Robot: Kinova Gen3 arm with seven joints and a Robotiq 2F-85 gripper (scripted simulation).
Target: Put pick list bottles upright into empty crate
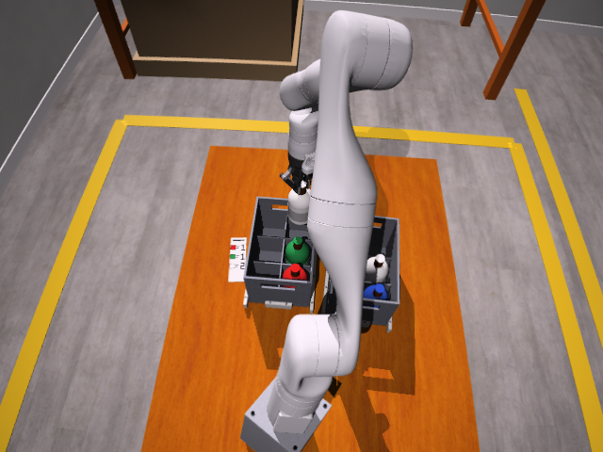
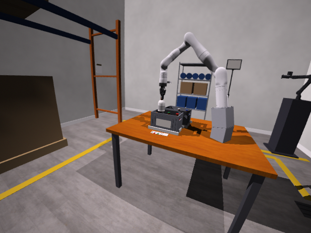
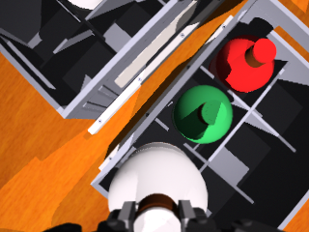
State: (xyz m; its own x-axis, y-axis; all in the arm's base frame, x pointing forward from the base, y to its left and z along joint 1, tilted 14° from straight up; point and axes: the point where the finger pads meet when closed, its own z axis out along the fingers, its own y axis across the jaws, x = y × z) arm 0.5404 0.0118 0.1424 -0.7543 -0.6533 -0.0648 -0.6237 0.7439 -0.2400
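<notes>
Now: hand 90 mm past the green bottle, 10 mm to the right of it and 220 mm above it. Round my hand: pick list 70 mm behind, 200 mm to the left, 310 mm below; then blue bottle 230 mm behind, 220 mm to the right, 220 mm below; then red bottle 180 mm behind, 10 mm to the left, 220 mm below.
</notes>
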